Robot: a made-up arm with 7 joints. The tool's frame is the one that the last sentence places.
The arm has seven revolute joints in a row. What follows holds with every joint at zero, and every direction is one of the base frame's.
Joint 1 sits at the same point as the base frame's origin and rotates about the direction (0, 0.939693, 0.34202).
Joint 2 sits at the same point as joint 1 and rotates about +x.
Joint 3 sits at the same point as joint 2 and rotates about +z.
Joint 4 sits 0.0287 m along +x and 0.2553 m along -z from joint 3 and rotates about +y.
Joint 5 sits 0.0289 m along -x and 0.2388 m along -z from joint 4 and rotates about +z.
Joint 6 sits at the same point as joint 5 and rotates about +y.
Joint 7 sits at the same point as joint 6 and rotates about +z.
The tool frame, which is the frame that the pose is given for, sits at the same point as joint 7; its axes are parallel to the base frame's.
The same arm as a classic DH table. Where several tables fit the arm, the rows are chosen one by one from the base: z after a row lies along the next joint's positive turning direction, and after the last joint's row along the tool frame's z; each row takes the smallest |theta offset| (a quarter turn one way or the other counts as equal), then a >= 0, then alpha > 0; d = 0 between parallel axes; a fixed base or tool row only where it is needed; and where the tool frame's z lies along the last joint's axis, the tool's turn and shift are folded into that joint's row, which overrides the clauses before.
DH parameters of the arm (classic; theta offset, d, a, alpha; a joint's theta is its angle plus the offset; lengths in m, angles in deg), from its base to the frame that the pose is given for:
base (fixed): 0 0 0 -70
joint 1: 90 0 0 90
joint 2: 70 0 0 -90
joint 3: -90 -0.2553 0.0287 -90
joint 4: 0 0 -0.0289 90
joint 5: 0 -0.2388 0 -90
joint 6: 0 0 0 90
joint 7: 0 0 0 0

